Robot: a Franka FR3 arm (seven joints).
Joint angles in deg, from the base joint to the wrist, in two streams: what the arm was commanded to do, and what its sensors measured. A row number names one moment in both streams.
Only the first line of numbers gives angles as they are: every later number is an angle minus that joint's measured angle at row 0.
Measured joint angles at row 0:
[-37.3, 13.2, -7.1, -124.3, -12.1, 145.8, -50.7]
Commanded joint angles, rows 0 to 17:
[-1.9, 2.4, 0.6, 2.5, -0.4, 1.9, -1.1]
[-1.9, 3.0, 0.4, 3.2, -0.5, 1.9, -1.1]
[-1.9, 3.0, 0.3, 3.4, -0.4, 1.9, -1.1]
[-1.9, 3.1, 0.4, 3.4, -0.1, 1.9, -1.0]
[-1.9, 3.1, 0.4, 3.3, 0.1, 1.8, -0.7]
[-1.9, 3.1, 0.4, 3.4, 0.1, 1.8, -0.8]
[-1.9, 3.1, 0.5, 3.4, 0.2, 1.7, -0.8]
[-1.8, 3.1, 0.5, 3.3, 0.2, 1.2, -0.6]
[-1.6, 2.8, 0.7, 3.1, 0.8, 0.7, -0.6]
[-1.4, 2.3, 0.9, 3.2, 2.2, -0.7, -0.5]
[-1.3, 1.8, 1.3, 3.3, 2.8, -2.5, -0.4]
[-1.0, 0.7, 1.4, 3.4, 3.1, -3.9, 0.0]
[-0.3, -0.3, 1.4, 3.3, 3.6, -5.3, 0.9]
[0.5, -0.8, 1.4, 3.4, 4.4, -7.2, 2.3]
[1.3, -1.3, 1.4, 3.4, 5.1, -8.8, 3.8]
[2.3, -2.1, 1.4, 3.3, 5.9, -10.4, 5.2]
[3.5, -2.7, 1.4, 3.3, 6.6, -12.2, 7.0]
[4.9, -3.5, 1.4, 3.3, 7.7, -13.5, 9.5]
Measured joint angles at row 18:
[1.4, -0.7, 1.4, 3.5, 4.8, -8.4, 3.9]
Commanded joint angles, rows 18 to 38:
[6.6, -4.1, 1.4, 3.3, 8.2, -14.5, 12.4]
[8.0, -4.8, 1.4, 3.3, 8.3, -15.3, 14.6]
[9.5, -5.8, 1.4, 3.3, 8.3, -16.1, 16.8]
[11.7, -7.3, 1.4, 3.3, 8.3, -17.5, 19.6]
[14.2, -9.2, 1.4, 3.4, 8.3, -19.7, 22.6]
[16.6, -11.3, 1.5, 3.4, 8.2, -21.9, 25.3]
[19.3, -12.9, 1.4, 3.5, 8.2, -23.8, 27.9]
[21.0, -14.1, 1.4, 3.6, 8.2, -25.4, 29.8]
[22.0, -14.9, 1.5, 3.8, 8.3, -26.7, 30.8]
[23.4, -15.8, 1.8, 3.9, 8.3, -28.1, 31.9]
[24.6, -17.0, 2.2, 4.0, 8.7, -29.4, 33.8]
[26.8, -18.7, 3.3, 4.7, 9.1, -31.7, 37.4]
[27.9, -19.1, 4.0, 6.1, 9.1, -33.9, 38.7]
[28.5, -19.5, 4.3, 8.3, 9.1, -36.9, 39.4]
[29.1, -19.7, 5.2, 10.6, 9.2, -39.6, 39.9]
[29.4, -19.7, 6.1, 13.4, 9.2, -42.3, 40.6]
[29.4, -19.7, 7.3, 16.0, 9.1, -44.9, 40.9]
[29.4, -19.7, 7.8, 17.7, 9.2, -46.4, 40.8]
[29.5, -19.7, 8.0, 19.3, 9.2, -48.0, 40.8]
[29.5, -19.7, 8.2, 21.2, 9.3, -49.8, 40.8]
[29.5, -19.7, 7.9, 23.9, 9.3, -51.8, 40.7]
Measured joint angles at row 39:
[29.4, -20.5, 8.2, 17.3, 8.1, -46.1, 40.5]
